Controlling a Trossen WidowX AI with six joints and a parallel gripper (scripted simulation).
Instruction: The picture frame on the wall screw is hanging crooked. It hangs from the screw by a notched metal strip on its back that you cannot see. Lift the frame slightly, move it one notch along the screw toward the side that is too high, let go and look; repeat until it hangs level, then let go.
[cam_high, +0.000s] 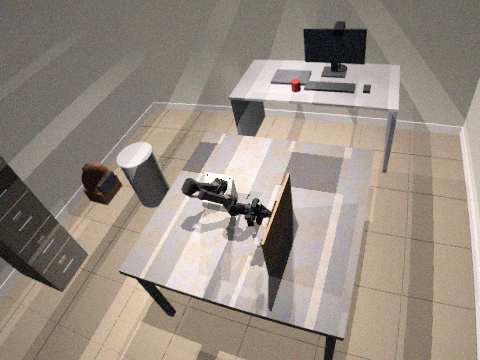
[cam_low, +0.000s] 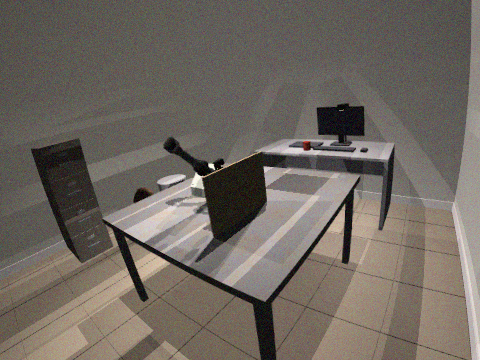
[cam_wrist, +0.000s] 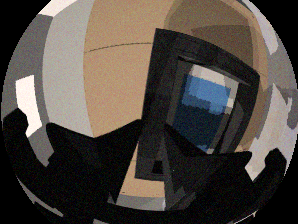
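The picture frame lies 1 cm ahead of my gripper tip, 1 cm to the left of it and 5 cm below it. From my gripper tip the other things lie so: tan board wall 2 cm ahead, 7 cm below.
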